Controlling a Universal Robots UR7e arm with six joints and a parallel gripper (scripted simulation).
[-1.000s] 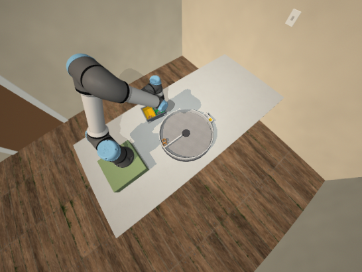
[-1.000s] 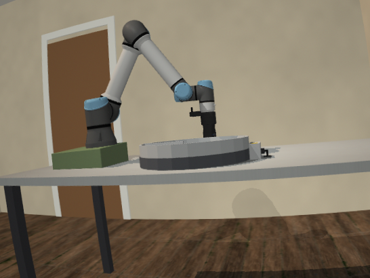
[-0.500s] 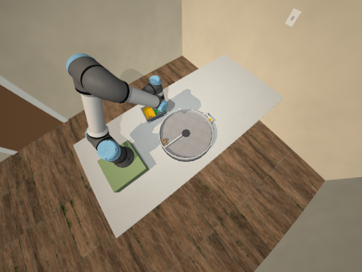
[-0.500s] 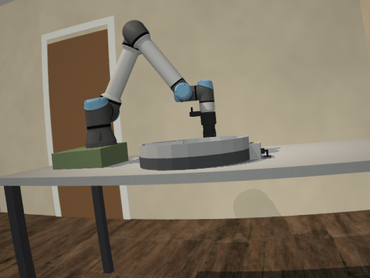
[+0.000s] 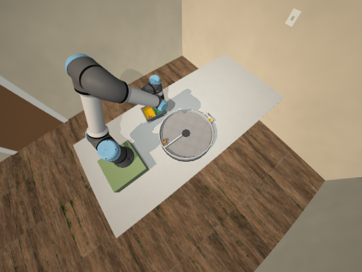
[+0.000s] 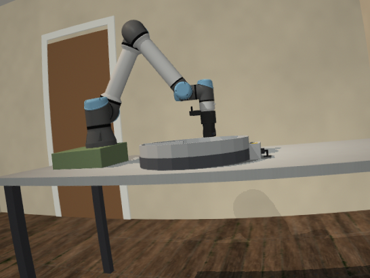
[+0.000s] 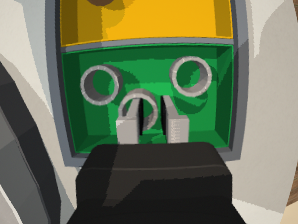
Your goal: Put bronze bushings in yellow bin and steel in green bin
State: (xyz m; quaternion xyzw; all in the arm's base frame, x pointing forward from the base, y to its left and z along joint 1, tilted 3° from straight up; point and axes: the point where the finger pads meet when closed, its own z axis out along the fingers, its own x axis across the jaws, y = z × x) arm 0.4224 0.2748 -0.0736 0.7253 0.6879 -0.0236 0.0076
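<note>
Now: the yellow bin 60 mm behind my hand and 10 mm below it. The rest, counted from my hand: grey turntable (340 mm to the right, 70 mm ahead, 20 mm above).
</note>
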